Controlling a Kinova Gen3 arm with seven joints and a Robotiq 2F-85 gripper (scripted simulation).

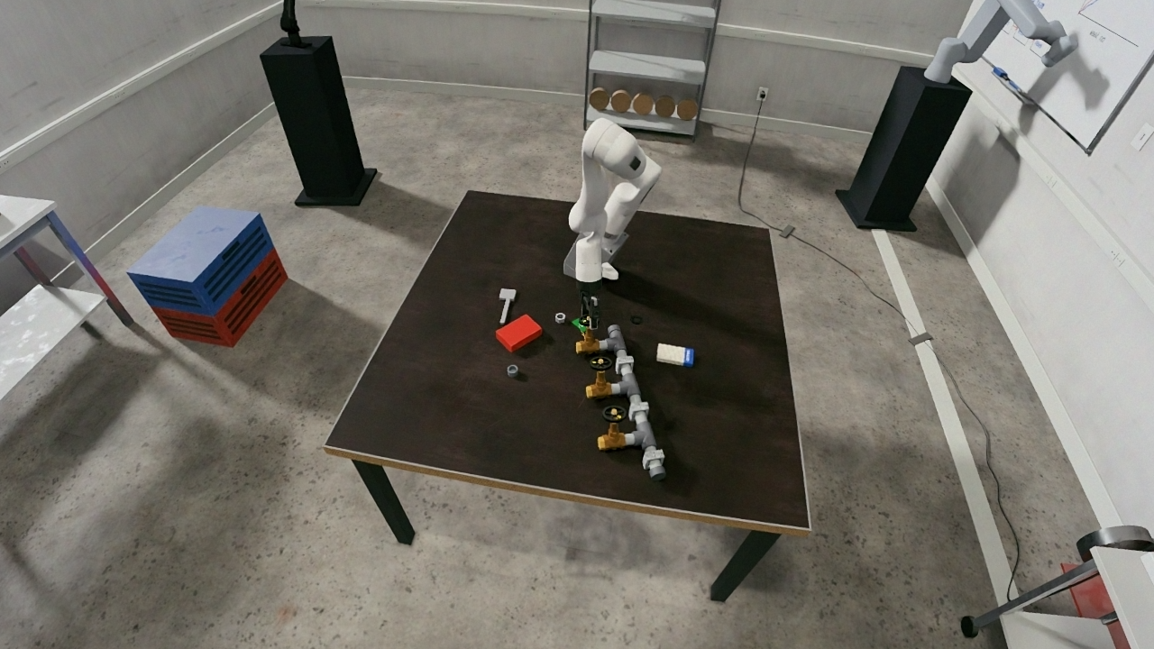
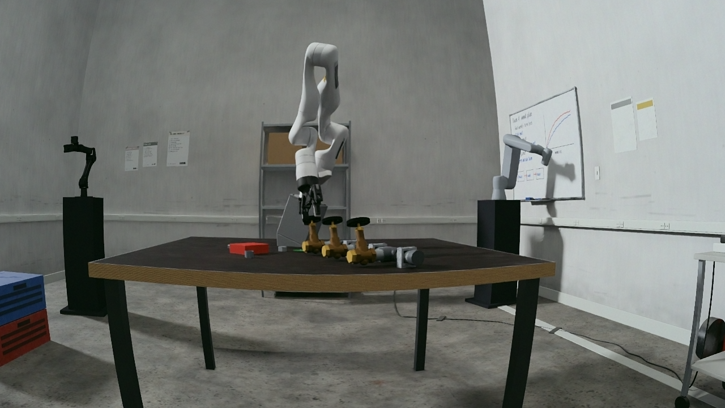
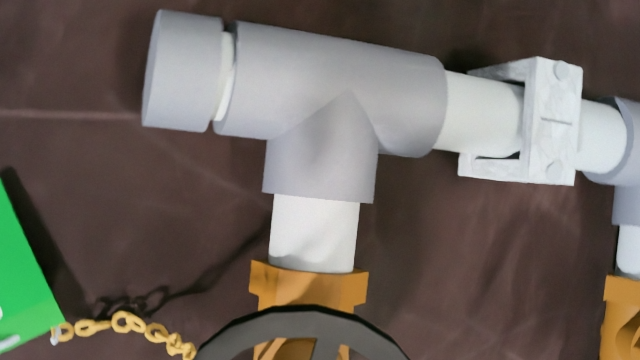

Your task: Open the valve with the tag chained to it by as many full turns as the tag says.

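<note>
The green tag is 11 cm below my hand, 9 cm behind it and 2 cm to the right of it. Round my hand: white-and-blue box: 27 cm to the left, 11 cm below, 4 cm ahead; then red block: 22 cm to the right, 10 cm below, 3 cm behind; then small grey ring: 22 cm to the right, 12 cm ahead, 11 cm below.
</note>
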